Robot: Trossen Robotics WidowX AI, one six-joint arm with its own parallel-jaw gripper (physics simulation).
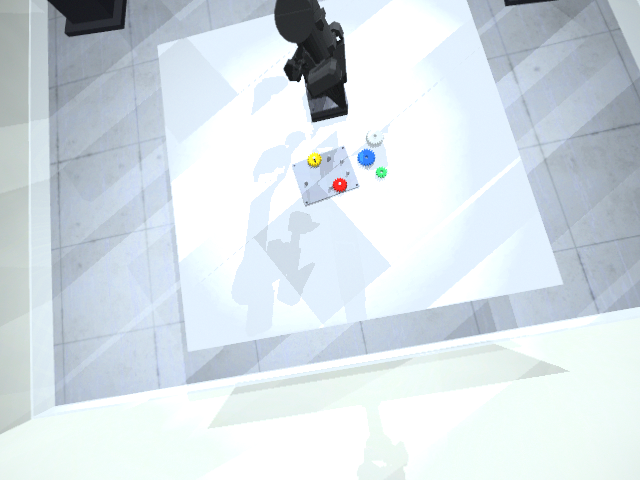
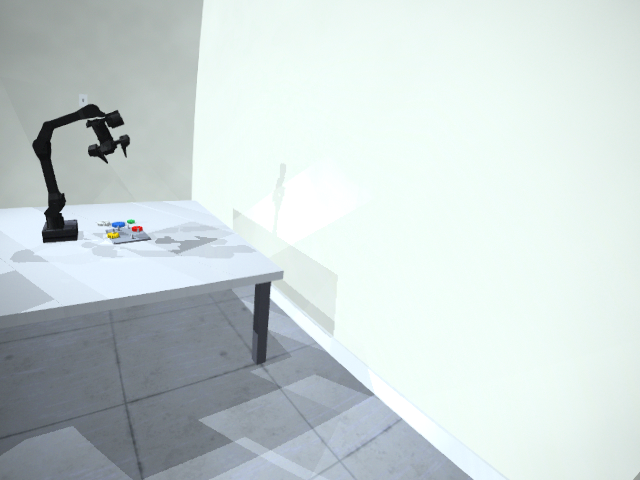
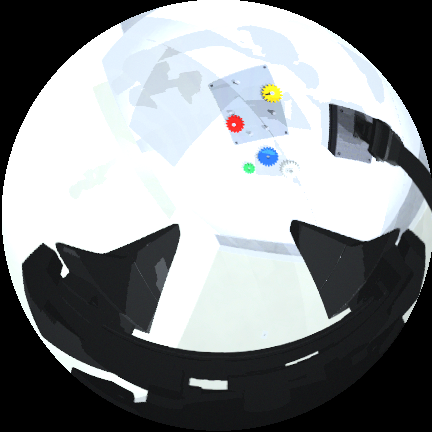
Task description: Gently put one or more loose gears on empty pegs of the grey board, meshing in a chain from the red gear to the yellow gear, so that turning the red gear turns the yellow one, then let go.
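Frame: origin at the arm's base, x up, y left, z back, level; millimetres.
Seen in the pictures: gripper, fingertip midpoint: [image 1: 344, 94] [image 2: 116, 160] [image 3: 236, 227]; arm's base at its link origin: [image 2: 55, 226] [image 3: 363, 129].
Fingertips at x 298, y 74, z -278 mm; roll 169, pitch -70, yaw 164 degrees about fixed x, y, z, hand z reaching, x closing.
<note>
Pixels of each thing's top centre, then the offset from my fingertips to it. "*": a spot on its surface instead. Level surfaces: height alone.
- grey board at its top centre: [image 3: 250, 104] [image 1: 324, 171] [image 2: 125, 229] dx -324, dy -71, dz -32 mm
- red gear at a spot on its surface: [image 3: 235, 123] [image 1: 339, 182] [image 2: 136, 227] * dx -329, dy -18, dz -77 mm
- yellow gear at a spot on its surface: [image 3: 272, 93] [image 1: 314, 157] [image 2: 112, 232] * dx -324, dy -104, dz +25 mm
- blue gear at its top centre: [image 3: 267, 157] [image 1: 366, 156] [image 2: 118, 223] dx -337, dy +87, dz +17 mm
- smaller green gear at its top centre: [image 3: 248, 168] [image 1: 381, 171] [image 2: 130, 220] dx -337, dy +137, dz -44 mm
- white gear at its top centre: [image 3: 290, 170] [image 1: 375, 135] [image 2: 103, 221] dx -337, dy +124, dz +96 mm
- white table at its surface level: dx -354 mm
The grey board [image 1: 316, 193] [image 2: 129, 239] [image 3: 250, 95] lies on the table with several bare pegs. The red gear [image 1: 339, 184] [image 2: 136, 228] [image 3: 235, 123] and the yellow gear [image 1: 314, 159] [image 2: 113, 235] [image 3: 272, 93] sit on it, apart from each other. Beside the board lie three loose gears: the blue gear [image 1: 366, 157] [image 2: 118, 224] [image 3: 268, 156], the smaller green gear [image 1: 381, 172] [image 2: 130, 221] [image 3: 249, 168] and the white gear [image 1: 374, 137] [image 2: 103, 223] [image 3: 289, 168]. My gripper [image 2: 116, 160] [image 3: 236, 227] is open and empty, high above the table.
The white table [image 1: 439, 242] [image 2: 217, 263] carries the board, the gears and the arm's black base [image 1: 329, 109] [image 2: 60, 231] [image 3: 350, 134]. The base stands near the board's yellow-gear side. A pale wall [image 2: 439, 180] rises beyond one table edge. Shadows of the arm fall across the table.
</note>
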